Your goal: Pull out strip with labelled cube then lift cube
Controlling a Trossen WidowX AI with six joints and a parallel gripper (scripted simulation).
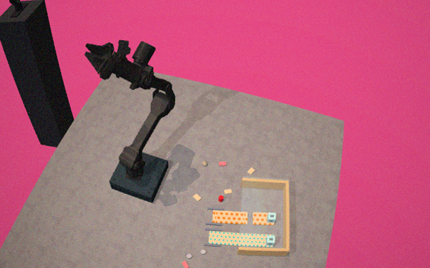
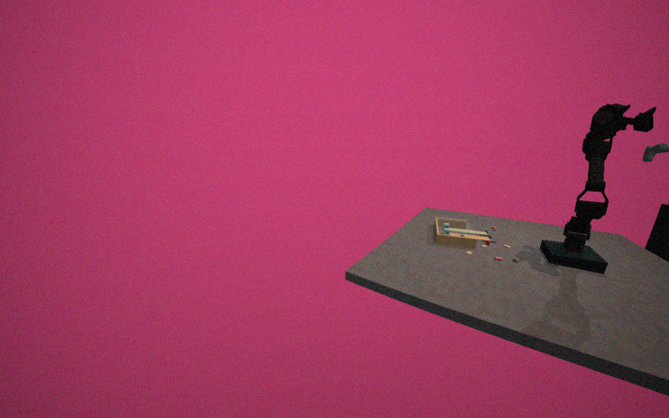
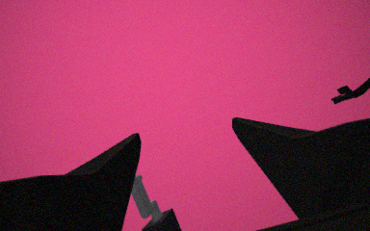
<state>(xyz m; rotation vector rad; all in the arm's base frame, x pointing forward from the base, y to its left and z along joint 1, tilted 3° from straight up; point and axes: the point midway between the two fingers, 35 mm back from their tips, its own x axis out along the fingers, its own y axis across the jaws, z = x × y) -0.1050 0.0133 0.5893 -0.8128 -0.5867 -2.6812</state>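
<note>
Now: the strip 510 mm ahead of my gripper tip, 130 mm to the right of it and 660 mm below it.
</note>
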